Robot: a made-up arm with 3 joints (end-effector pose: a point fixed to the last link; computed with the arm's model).
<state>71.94 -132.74 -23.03</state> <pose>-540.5 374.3 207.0 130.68 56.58 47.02</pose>
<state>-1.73 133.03 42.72</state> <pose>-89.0 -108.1 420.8 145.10 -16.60 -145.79</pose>
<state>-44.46 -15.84 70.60</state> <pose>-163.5 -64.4 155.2 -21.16 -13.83 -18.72</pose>
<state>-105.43 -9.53 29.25</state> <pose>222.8 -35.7 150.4 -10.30 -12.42 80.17</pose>
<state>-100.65 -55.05 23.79</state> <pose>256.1 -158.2 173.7 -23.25 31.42 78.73</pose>
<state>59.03 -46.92 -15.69</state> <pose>-430.6 -38.9 36.3 10.71 22.62 -39.70</pose>
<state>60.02 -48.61 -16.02</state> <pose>-435.6 -26.3 33.7 11.67 24.08 -40.07</pose>
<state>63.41 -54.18 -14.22</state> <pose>-449.1 28.5 39.0 12.63 29.75 -44.07</pose>
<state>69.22 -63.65 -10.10</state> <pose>-456.9 124.4 60.7 12.84 39.83 -51.76</pose>
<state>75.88 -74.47 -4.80</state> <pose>-442.1 227.0 99.5 11.19 51.62 -61.38</pose>
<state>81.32 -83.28 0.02</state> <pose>-412.4 299.4 140.0 7.18 61.33 -70.98</pose>
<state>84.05 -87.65 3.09</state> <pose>-390.6 330.6 164.6 2.29 66.17 -78.29</pose>
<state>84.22 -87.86 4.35</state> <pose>-385.4 332.6 170.7 -0.76 66.53 -81.30</pose>
